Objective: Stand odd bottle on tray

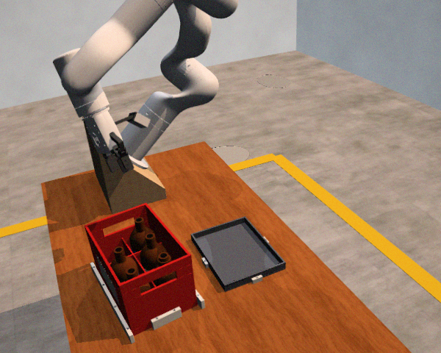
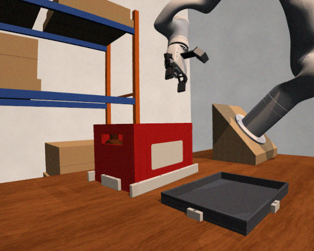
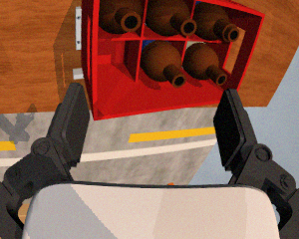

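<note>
My hand is 120 mm short of the red crate, 40 mm to the left of it and 240 mm above it. The rest, counted from my hand: dark grey tray 150 mm ahead, 250 mm to the left, 310 mm below; then brown bottle 210 mm ahead, 80 mm to the right, 230 mm below.
</note>
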